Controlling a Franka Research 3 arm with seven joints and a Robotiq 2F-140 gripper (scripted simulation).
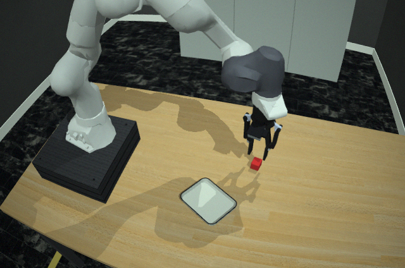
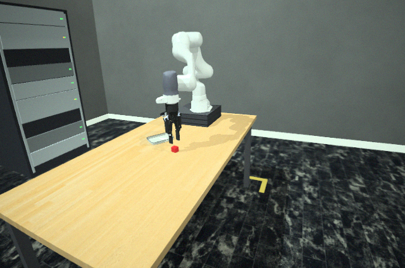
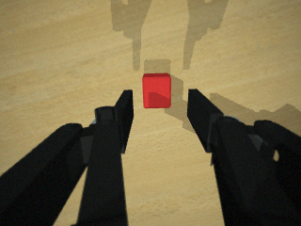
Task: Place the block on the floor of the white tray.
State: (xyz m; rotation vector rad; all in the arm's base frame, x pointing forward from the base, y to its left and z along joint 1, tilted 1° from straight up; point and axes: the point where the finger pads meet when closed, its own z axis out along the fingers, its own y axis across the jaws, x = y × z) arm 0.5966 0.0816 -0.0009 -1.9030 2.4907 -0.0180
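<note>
Right now the red block is 8 cm below my hand. From my hand the other things lie so: white tray 20 cm to the right, 13 cm behind, 8 cm below.
</note>
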